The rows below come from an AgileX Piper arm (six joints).
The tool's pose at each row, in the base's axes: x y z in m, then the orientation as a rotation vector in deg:
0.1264 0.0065 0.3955 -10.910 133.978 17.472
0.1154 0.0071 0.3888 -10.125 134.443 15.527
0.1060 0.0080 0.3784 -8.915 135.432 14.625
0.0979 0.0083 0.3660 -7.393 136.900 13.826
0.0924 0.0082 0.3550 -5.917 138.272 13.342
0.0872 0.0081 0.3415 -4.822 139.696 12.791
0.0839 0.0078 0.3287 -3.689 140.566 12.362
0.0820 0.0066 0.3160 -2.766 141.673 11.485
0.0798 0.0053 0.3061 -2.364 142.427 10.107
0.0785 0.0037 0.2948 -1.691 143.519 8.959
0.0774 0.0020 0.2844 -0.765 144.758 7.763
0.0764 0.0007 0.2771 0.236 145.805 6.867
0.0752 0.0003 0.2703 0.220 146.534 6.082
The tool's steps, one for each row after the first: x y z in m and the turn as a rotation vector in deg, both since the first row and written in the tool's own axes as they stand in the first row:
0.0125 0.0020 -0.0027 1.658 0.291 0.028
0.0264 0.0033 -0.0016 2.701 1.077 0.755
0.0409 0.0034 0.0015 3.764 2.309 1.800
0.0526 0.0028 0.0053 4.575 3.474 2.888
0.0658 0.0017 0.0110 5.312 4.747 3.688
0.0772 0.0001 0.0175 5.959 5.479 4.472
0.0876 -0.0027 0.0246 6.857 6.475 5.006
0.0963 -0.0051 0.0295 7.949 7.186 4.981
0.1053 -0.0081 0.0360 8.949 8.214 5.259
0.1135 -0.0112 0.0419 10.046 9.375 5.717
0.1195 -0.0134 0.0458 10.946 10.345 6.287
0.1251 -0.0146 0.0496 11.476 11.091 6.145

